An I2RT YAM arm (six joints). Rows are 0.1 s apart.
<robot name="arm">
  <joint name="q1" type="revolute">
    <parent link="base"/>
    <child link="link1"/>
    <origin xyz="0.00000 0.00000 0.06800" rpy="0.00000 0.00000 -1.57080"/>
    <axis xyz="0 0 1"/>
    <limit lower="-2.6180" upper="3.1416"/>
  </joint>
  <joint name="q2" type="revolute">
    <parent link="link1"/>
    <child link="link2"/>
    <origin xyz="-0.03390 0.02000 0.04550" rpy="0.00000 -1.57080 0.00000"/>
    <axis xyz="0 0 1"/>
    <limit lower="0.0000" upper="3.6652"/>
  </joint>
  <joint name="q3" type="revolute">
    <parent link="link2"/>
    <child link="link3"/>
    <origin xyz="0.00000 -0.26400 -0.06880" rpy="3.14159 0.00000 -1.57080"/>
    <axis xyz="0 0 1"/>
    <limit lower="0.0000" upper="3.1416"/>
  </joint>
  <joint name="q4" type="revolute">
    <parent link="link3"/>
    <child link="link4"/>
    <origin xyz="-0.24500 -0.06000 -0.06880" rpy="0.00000 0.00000 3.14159"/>
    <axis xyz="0 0 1"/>
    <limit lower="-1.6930" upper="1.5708"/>
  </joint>
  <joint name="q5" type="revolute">
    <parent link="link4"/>
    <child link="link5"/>
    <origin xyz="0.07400 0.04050 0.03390" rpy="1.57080 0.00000 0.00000"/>
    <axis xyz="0 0 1"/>
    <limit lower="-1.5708" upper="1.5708"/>
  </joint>
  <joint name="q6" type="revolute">
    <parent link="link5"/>
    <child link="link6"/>
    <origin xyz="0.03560 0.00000 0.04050" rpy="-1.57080 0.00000 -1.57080"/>
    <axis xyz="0 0 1"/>
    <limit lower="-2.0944" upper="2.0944"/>
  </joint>
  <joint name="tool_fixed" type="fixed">
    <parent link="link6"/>
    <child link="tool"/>
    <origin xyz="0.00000 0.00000 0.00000" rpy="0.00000 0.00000 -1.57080"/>
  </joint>
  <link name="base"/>
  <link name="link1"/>
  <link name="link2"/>
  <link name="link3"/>
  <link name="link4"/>
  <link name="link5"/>
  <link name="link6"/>
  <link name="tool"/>
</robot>
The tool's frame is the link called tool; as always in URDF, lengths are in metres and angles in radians.
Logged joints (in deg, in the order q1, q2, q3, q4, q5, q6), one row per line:
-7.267 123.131 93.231 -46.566 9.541 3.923
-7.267 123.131 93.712 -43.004 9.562 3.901
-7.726 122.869 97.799 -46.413 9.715 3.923
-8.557 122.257 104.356 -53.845 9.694 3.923
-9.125 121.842 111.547 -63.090 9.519 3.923
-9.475 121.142 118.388 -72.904 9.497 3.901
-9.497 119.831 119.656 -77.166 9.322 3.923
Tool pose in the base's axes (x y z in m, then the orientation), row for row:
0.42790 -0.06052 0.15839 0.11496 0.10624 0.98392 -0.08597
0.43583 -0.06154 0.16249 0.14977 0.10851 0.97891 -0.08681
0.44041 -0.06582 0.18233 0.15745 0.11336 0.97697 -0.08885
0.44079 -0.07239 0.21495 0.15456 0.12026 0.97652 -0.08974
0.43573 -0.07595 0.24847 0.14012 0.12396 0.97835 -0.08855
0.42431 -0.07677 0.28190 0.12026 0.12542 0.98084 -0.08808
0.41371 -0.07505 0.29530 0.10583 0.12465 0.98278 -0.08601
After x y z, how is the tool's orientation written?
As a quaternion, w x y z.
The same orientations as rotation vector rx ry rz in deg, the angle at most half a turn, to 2 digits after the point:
17.84 165.21 -14.44
17.86 161.16 -14.29
18.58 160.15 -14.56
19.75 160.34 -14.73
20.52 161.94 -14.66
21.00 164.19 -14.74
21.04 165.89 -14.52

